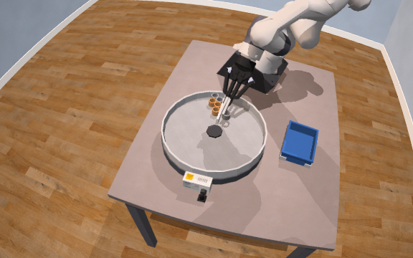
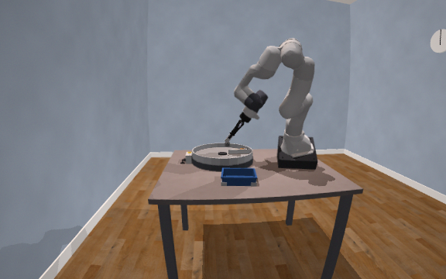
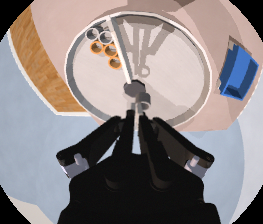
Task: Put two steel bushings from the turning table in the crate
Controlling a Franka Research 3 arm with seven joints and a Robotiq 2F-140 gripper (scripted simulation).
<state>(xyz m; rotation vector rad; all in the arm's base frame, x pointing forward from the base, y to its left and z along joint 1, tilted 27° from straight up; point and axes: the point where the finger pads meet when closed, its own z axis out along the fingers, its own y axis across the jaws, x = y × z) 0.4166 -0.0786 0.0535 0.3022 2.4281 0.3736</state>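
My gripper is now 33 cm to the right of the blue crate, 15 cm above it and 7 cm past it. Round my hand: grey round turning table 12 cm below, 5 cm ahead, 2 cm to the right.
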